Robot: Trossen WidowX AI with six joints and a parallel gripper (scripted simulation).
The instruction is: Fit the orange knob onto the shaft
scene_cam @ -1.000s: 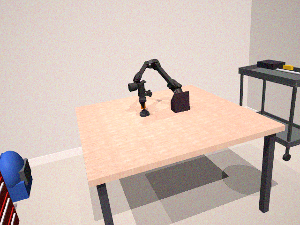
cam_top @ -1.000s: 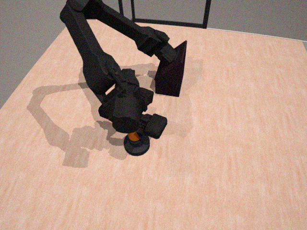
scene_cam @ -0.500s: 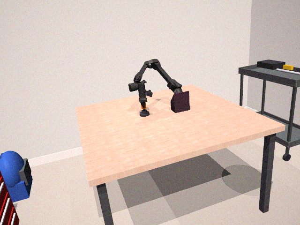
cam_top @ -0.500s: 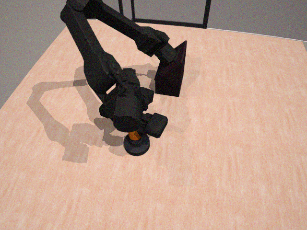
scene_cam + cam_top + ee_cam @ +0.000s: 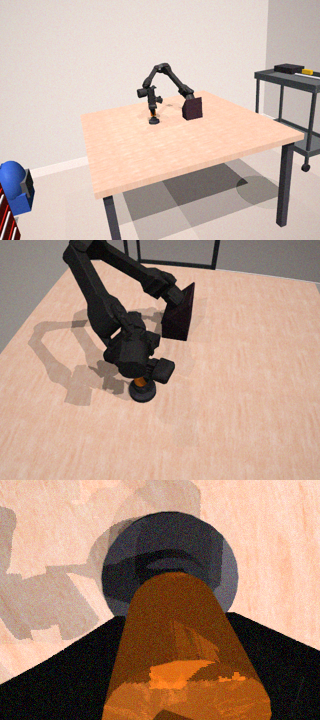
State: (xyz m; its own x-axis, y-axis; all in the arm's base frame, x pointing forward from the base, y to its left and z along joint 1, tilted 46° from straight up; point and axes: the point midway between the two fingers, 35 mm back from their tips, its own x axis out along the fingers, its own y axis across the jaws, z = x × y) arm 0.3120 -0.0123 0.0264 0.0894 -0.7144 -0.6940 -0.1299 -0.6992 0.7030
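My gripper tip is now 20 mm below the orange knob. Round my gripper tip: round pedestal (40 mm below).
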